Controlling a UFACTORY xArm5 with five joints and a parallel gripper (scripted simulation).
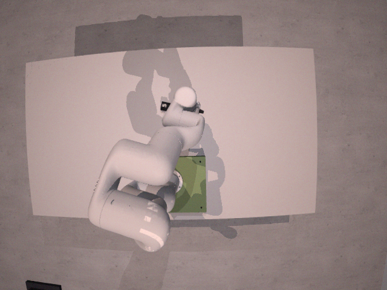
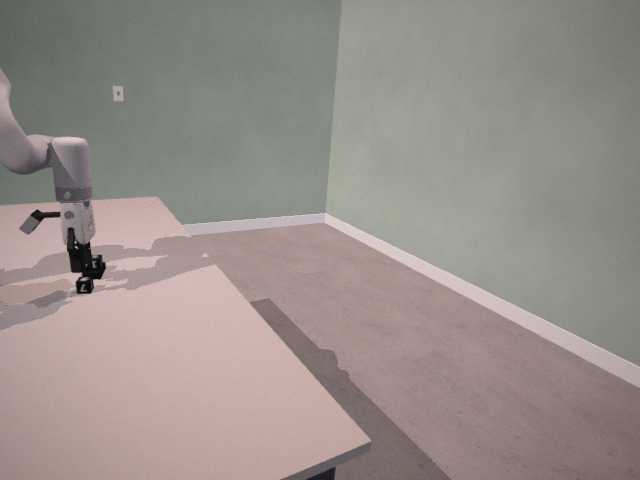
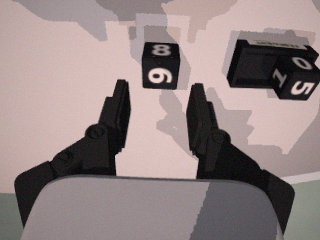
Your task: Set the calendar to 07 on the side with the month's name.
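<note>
Right now my hand is 6 cm above the black cube. The rest, counted from my hand: black calendar tray: 3 cm ahead, 11 cm to the left, 7 cm below.
</note>
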